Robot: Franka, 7 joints.
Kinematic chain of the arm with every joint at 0, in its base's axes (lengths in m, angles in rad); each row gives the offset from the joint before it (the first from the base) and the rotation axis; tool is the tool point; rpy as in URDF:
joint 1: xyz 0 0 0.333 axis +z
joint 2: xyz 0 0 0 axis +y
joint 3: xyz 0 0 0.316 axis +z
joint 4: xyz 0.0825 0 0 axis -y
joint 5: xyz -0.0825 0 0.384 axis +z
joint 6: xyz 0 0 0 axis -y
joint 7: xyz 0.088 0 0 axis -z
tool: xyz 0 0 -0.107 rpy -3.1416 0 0
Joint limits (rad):
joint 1: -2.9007..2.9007
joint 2: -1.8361..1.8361
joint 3: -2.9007..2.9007
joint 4: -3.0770..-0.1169
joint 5: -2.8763..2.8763
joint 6: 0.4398..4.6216
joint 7: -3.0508..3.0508
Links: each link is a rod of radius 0.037 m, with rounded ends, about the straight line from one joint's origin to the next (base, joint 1, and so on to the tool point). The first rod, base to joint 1, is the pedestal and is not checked.
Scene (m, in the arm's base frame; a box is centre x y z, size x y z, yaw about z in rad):
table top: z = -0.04
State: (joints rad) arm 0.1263 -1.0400 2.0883 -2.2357 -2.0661 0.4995 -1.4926
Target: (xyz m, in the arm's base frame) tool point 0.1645 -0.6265 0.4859
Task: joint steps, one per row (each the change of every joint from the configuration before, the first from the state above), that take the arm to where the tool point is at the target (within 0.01 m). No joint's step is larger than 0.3 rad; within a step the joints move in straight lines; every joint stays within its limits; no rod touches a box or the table.
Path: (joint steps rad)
1: 0.2818 0.0515 0.1161 0.0972 -0.0657 0.0086 0.0000
2: 0.2819 0.0515 0.1160 0.0972 -0.0657 0.0086 0.0000
3: 0.2818 0.0515 0.1161 0.0972 -0.0656 0.0087 0.0000
4: 0.2819 0.0516 0.1160 0.0972 -0.0657 0.0086 0.0000
5: 0.2818 0.0515 0.1161 0.0972 -0.0657 0.0086 0.0000
6: 0.2819 0.0515 0.1160 0.0972 -0.0657 0.0086 0.0000
7: 0.2818 0.0515 0.1161 0.0972 -0.0657 0.0086 0.0000

